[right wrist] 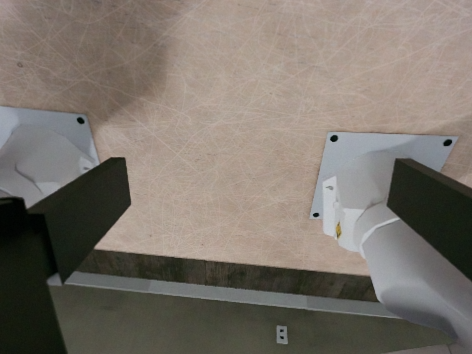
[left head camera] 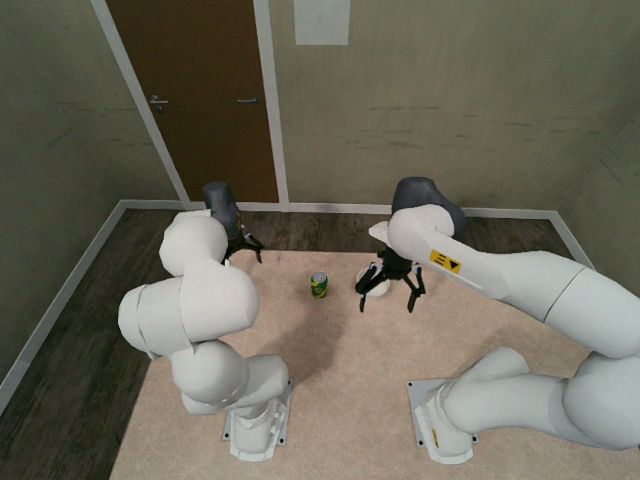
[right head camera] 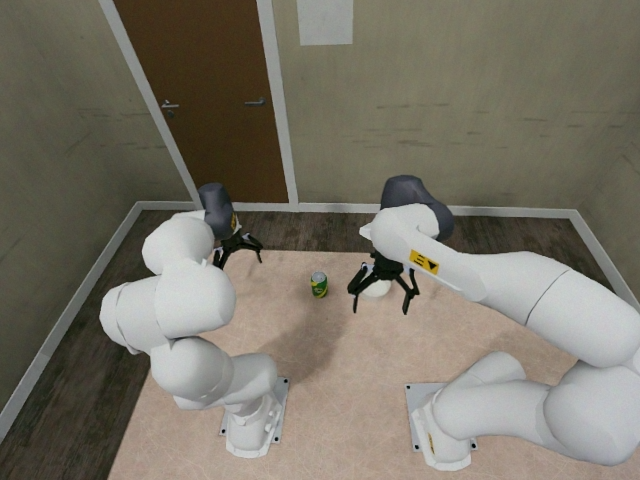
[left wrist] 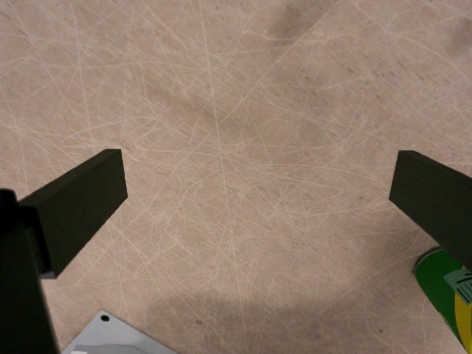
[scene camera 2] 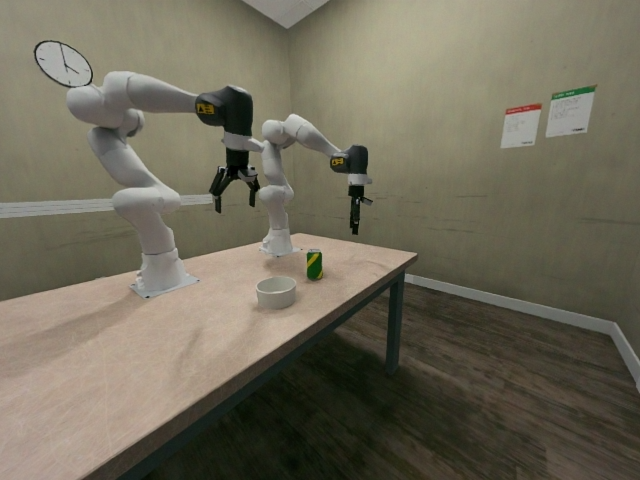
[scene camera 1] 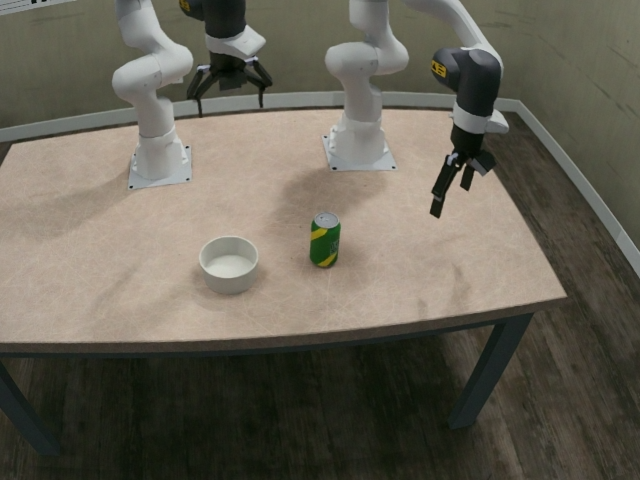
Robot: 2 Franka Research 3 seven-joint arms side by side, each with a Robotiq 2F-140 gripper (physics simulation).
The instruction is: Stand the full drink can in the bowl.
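A green and yellow drink can [left head camera: 318,285] [right head camera: 318,285] [scene camera 1: 324,241] [scene camera 2: 314,265] [left wrist: 445,290] stands upright on the table, beside the bowl and apart from it. The white bowl [left head camera: 379,289] [right head camera: 376,290] [scene camera 1: 229,273] [scene camera 2: 276,295] is upright and empty; the right gripper partly hides it in both head camera views. My left gripper [scene camera 1: 451,200] [scene camera 2: 354,229] [left wrist: 258,174] is open and empty, above the table to the right of the can in scene camera 1. My right gripper [left head camera: 386,306] [right head camera: 379,307] [scene camera 1: 231,109] [scene camera 2: 235,205] [right wrist: 259,182] is open and empty, high above the table.
The table [scene camera 1: 129,310] [scene camera 2: 129,372] has its far edge from the robot close beyond the bowl and can. The left arm base [scene camera 1: 359,149] and right arm base [scene camera 1: 159,160] stand on plates on the table. A wall with a door [left head camera: 206,129] lies beyond the table.
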